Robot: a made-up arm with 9 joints. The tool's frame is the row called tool.
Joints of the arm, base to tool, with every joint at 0 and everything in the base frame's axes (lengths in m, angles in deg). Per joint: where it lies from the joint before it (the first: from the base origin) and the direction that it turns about. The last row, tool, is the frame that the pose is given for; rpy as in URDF.
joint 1: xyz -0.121 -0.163 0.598 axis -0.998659 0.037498 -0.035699
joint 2: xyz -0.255 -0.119 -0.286 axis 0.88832 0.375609 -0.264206
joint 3: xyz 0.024 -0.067 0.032 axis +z
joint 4: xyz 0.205 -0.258 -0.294 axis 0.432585 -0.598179 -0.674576
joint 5: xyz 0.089 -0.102 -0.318 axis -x
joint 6: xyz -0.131 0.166 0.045 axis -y
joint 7: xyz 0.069 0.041 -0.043 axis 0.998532 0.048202 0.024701
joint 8: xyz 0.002 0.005 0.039 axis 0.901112 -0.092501 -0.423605
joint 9: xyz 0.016 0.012 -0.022 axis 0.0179 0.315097 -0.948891
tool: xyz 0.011 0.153 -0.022 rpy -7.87 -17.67 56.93
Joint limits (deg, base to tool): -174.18..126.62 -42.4..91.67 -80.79..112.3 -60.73..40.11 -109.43..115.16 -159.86..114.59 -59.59..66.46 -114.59..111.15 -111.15..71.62
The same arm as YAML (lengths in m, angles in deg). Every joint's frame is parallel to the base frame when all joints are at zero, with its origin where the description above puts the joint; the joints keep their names.
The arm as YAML. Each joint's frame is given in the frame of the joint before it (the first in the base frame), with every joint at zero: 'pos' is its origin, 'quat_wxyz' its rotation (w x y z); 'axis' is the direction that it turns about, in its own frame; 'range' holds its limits. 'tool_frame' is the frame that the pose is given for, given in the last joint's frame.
length_unit: m
angle_unit: deg
joints:
  - joint: joint 1
    pos: [-0.121, -0.163, 0.598]
    quat_wxyz: [1.0, 0.0, 0.0, 0.0]
    axis: [-0.998659, 0.037498, -0.035699]
    range: [-174.18, 126.62]
  - joint: joint 2
    pos: [-0.255, -0.119, -0.286]
    quat_wxyz: [1.0, 0.0, 0.0, 0.0]
    axis: [0.88832, 0.375609, -0.264206]
    range: [-42.4, 91.67]
  - joint: joint 3
    pos: [0.024, -0.067, 0.032]
    quat_wxyz: [1.0, 0.0, 0.0, 0.0]
    axis: "+z"
    range: [-80.79, 112.3]
  - joint: joint 4
    pos: [0.205, -0.258, -0.294]
    quat_wxyz: [1.0, 0.0, 0.0, 0.0]
    axis: [0.432585, -0.598179, -0.674576]
    range: [-60.73, 40.11]
  - joint: joint 5
    pos: [0.089, -0.102, -0.318]
    quat_wxyz: [1.0, 0.0, 0.0, 0.0]
    axis: "-x"
    range: [-109.43, 115.16]
  - joint: joint 6
    pos: [-0.131, 0.166, 0.045]
    quat_wxyz: [1.0, 0.0, 0.0, 0.0]
    axis: "-y"
    range: [-159.86, 114.59]
  - joint: joint 7
    pos: [0.069, 0.041, -0.043]
    quat_wxyz: [1.0, 0.0, 0.0, 0.0]
    axis: [0.998532, 0.048202, 0.024701]
    range: [-59.59, 66.46]
  - joint: joint 8
    pos: [0.002, 0.005, 0.039]
    quat_wxyz: [1.0, 0.0, 0.0, 0.0]
    axis: [0.901112, -0.092501, -0.423605]
    range: [-114.59, 111.15]
  - joint: joint 9
    pos: [0.016, 0.012, -0.022]
    quat_wxyz: [1.0, 0.0, 0.0, 0.0]
    axis: [0.0179, 0.315097, -0.948891]
    range: [-111.15, 71.62]
tool_frame:
  pos: [0.011, 0.153, -0.022]
  quat_wxyz: [0.871653, 0.013419, -0.167023, 0.46059]

